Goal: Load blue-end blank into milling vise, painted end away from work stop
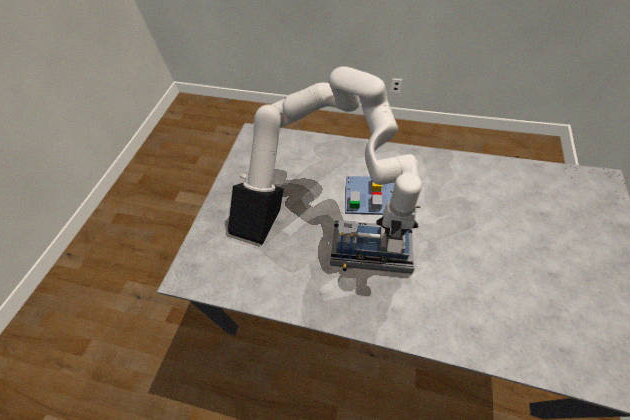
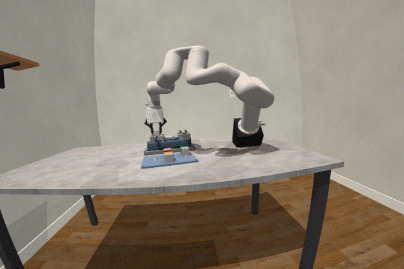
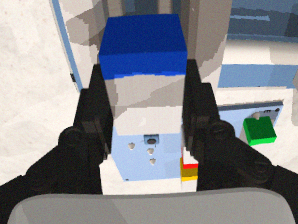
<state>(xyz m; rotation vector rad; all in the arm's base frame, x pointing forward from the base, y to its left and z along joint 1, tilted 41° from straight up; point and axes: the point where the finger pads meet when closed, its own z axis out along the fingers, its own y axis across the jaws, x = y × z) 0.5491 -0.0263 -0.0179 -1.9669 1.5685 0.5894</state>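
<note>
Now: the blue-ended blank 20 mm below my hand. From my hand the other things lie so: milling vise: 70 mm behind, 20 mm to the right, 80 mm below; work stop rod: 10 mm behind, 50 mm to the left, 30 mm below; fixed jaw: 30 mm ahead, 10 mm to the left, 50 mm below.
</note>
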